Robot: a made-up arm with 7 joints.
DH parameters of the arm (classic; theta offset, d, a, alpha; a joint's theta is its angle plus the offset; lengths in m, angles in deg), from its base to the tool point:
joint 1: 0 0.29 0 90
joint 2: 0 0.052 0 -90
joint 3: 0 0.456 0.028 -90
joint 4: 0 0.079 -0.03 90
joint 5: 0 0.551 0 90
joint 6: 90 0.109 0.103 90
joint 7: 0 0.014 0 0
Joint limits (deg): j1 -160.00..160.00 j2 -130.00..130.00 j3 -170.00..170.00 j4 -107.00..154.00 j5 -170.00..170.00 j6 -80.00..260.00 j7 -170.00..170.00
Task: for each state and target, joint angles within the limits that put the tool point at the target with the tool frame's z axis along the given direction. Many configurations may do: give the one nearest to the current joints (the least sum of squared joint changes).
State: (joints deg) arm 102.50 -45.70 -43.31 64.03 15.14 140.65 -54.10
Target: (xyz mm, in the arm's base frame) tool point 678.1 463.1 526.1 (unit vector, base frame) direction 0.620 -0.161 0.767
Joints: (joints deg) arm 57.38 -50.49 -38.26 49.40 57.98 154.76 -54.10
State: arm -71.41 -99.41 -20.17 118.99 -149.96 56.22 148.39
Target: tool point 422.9 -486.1 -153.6 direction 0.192 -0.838 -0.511
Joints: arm -57.33 -65.42 -5.18 95.65 -160.15 50.23 148.39
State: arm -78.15 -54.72 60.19 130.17 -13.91 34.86 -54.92
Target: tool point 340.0 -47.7 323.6 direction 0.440 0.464 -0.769
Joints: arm -112.35 -32.47 108.39 154.00 3.67 78.29 -54.92
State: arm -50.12 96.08 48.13 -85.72 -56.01 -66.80 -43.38
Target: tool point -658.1 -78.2 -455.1 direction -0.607 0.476 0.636
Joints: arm -32.40 124.59 44.55 -47.07 -41.44 -20.83 -43.38
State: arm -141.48 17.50 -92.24 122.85 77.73 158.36 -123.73
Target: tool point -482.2 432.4 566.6 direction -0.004 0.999 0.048
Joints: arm -94.05 35.50 -106.41 86.96 50.53 161.03 -123.73
